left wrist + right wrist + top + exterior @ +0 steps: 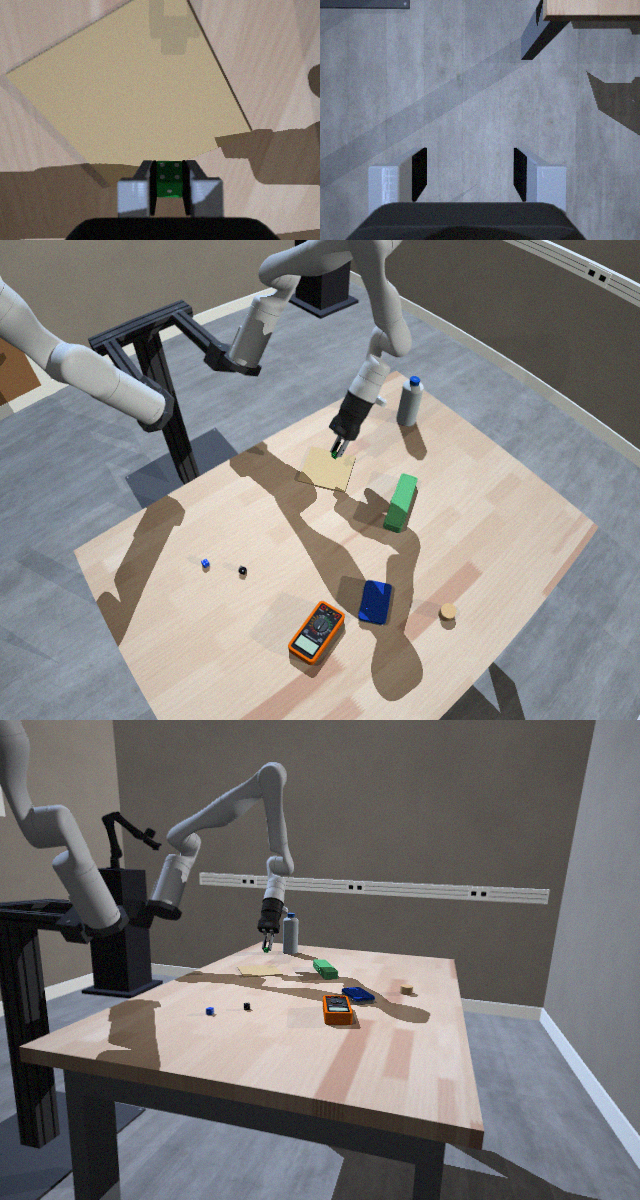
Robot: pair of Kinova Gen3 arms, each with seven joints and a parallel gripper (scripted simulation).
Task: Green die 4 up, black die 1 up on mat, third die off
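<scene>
The green die is 20 mm below my left hand and 10 mm to the right of it. Also, from my left hand: pale yellow square mat 90 mm below, 20 mm behind, 10 mm to the right; black die 400 mm to the right, 90 mm below, 80 mm ahead; bottle 330 mm to the left, 10 mm below.
</scene>
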